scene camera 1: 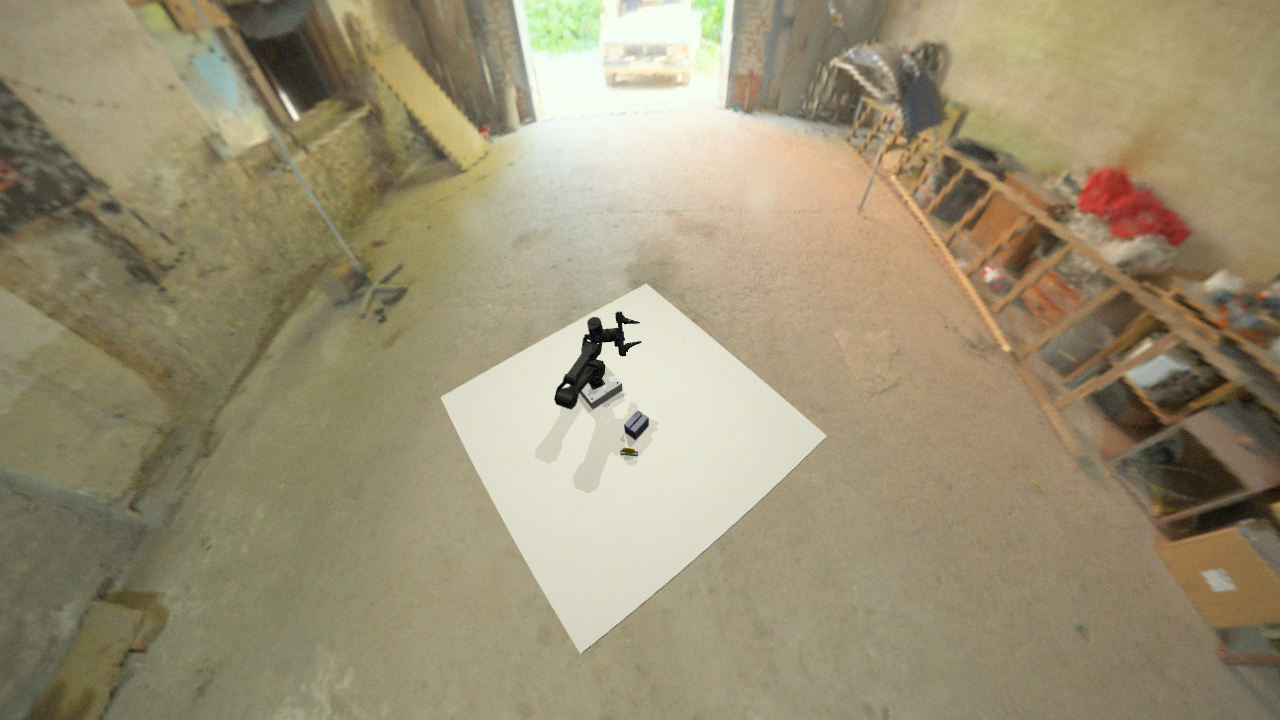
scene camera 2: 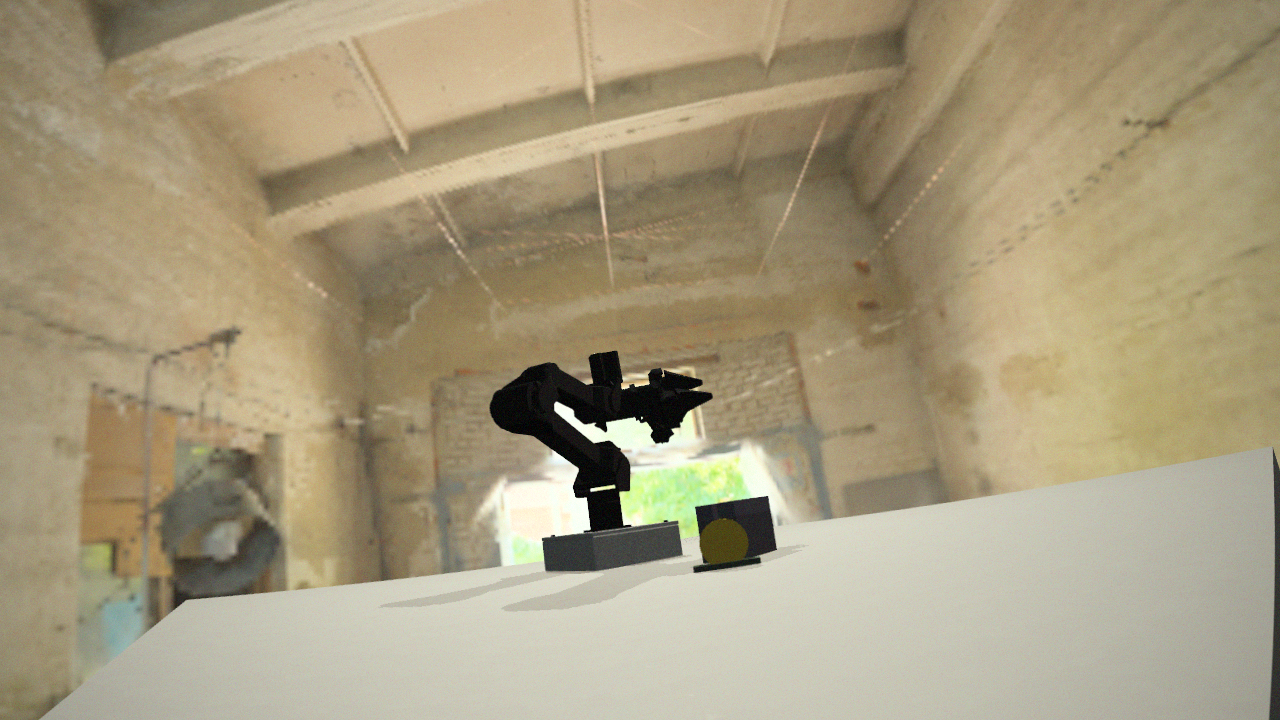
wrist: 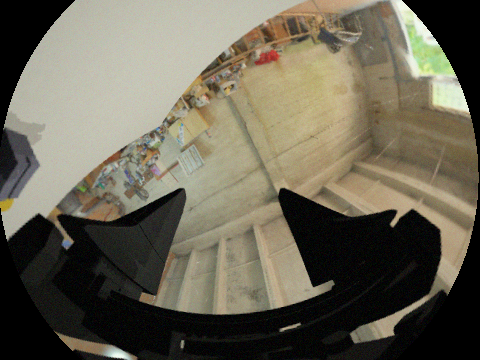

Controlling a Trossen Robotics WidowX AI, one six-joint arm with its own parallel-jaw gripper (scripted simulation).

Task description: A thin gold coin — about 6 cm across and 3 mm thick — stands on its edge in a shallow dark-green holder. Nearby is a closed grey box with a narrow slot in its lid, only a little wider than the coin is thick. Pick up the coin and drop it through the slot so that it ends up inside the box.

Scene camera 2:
my gripper: 707,388
gold coin: 723,540
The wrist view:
my gripper: 233,193
